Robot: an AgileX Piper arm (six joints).
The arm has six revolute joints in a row. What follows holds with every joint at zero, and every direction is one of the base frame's. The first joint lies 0.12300 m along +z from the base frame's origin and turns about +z. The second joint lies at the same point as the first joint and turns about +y. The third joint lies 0.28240 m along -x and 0.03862 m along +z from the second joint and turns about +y. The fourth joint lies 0.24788 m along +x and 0.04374 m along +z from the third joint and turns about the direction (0.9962, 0, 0.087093). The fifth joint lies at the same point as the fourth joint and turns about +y. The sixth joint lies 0.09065 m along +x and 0.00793 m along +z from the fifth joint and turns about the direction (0.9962, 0, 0.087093). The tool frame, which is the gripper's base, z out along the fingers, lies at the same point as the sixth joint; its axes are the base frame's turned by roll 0.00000, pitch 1.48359 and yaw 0.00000 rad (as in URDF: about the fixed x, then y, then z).
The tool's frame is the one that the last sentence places.
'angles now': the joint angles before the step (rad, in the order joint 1, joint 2, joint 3, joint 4, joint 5, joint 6). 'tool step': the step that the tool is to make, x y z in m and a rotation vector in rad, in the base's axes. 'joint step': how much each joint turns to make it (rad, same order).
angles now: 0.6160, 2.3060, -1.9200, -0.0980, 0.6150, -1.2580
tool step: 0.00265, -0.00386, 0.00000, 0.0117, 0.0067, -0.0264
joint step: -0.0090, 0.0000, 0.0000, -0.0001, 0.0000, 0.0221
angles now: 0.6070, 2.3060, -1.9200, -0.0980, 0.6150, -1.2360
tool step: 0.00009, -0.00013, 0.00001, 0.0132, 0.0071, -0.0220
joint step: 0.0000, 0.0000, 0.0001, -0.0030, -0.0001, 0.0290
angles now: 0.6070, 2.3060, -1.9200, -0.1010, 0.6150, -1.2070
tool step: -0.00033, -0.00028, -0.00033, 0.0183, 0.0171, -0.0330
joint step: 0.0000, 0.0000, 0.0000, 0.0000, 0.0061, 0.0410
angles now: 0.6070, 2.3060, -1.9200, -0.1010, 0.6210, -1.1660
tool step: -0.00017, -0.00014, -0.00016, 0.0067, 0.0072, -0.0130
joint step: 0.0000, 0.0000, 0.0000, 0.0000, 0.0031, 0.0160
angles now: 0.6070, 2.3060, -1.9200, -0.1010, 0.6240, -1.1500
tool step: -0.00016, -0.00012, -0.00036, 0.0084, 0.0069, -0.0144
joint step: 0.0000, 0.0000, 0.0011, 0.0000, 0.0009, 0.0180
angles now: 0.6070, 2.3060, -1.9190, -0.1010, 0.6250, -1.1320
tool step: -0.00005, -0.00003, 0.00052, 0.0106, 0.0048, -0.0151
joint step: 0.0000, -0.0010, 0.0000, 0.0000, 0.0000, 0.0190
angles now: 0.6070, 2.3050, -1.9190, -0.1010, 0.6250, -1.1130
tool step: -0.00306, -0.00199, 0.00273, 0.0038, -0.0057, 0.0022
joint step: 0.0000, -0.0200, 0.0280, 0.0000, -0.0150, -0.0010
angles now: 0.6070, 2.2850, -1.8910, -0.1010, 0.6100, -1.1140
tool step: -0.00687, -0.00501, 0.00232, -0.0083, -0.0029, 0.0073
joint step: 0.0000, -0.0370, 0.0590, -0.0071, -0.0200, -0.0039
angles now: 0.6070, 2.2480, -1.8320, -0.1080, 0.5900, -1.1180
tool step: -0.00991, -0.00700, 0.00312, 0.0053, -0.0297, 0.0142
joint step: 0.0000, -0.0570, 0.0980, -0.0149, -0.0690, -0.0021
